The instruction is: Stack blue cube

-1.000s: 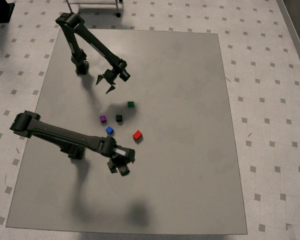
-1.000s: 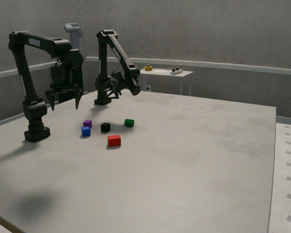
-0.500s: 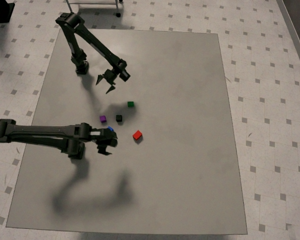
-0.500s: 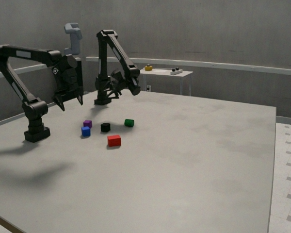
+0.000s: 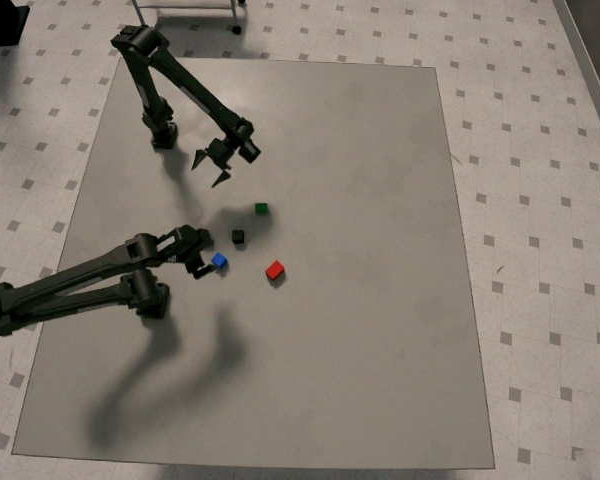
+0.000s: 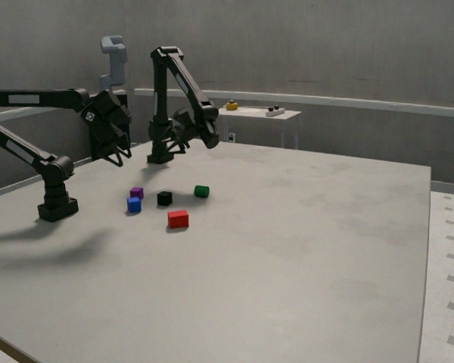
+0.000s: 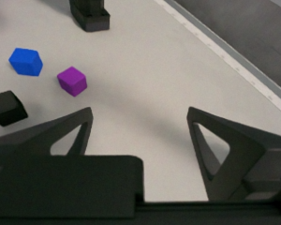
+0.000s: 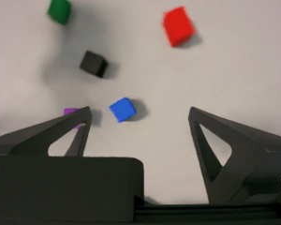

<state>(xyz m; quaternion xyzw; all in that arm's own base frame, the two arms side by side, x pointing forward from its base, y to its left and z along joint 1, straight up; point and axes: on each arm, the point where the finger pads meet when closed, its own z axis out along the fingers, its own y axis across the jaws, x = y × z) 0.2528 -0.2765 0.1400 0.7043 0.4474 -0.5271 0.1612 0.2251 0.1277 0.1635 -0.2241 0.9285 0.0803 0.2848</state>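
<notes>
The blue cube is 17 cm below my right hand, 4 cm to the left of it and 1 cm behind it. Round my right hand: black cube (17 cm below, 12 cm to the left, 7 cm ahead); red block (19 cm ahead, 17 cm below, 2 cm to the right); purple cube (17 cm below, 13 cm to the left, 5 cm behind).
</notes>
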